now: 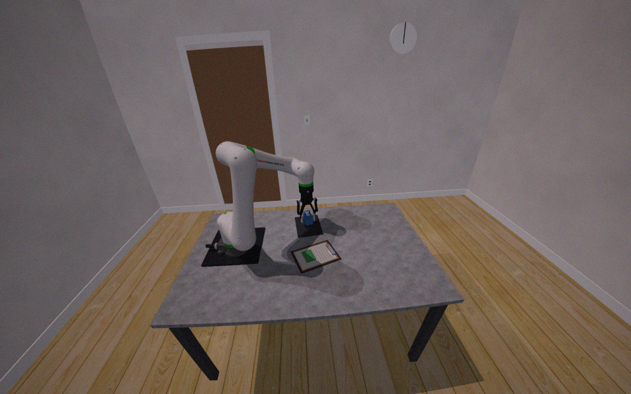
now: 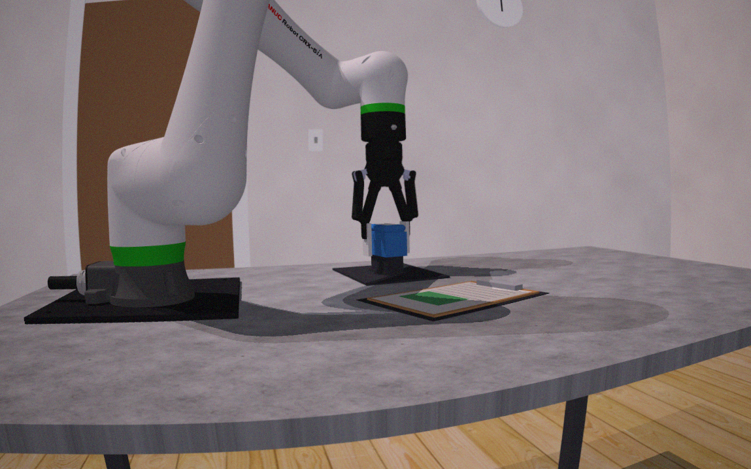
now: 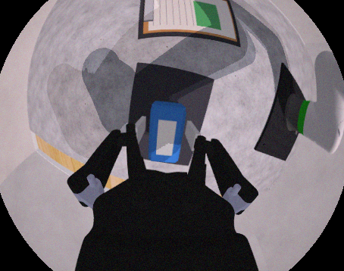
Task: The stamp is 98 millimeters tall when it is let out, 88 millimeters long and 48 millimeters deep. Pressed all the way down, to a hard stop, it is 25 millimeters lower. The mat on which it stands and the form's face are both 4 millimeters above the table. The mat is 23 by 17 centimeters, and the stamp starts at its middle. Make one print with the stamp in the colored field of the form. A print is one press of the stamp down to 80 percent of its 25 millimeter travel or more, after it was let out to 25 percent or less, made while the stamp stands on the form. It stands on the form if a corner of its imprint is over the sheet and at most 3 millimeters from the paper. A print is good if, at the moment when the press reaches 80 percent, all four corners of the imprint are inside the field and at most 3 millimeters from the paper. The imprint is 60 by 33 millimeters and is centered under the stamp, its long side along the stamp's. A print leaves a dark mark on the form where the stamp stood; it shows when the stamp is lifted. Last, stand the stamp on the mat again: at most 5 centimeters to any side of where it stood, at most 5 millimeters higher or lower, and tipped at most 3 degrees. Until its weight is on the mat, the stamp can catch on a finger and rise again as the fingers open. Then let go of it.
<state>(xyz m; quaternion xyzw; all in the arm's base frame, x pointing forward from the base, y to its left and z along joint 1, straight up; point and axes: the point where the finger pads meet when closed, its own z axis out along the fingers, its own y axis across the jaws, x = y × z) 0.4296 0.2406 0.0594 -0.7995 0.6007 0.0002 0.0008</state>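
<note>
Now: the blue stamp 20 mm below my hand. The rest, counted from my hand: dark mat (70 mm below); stamp base (50 mm below).
</note>
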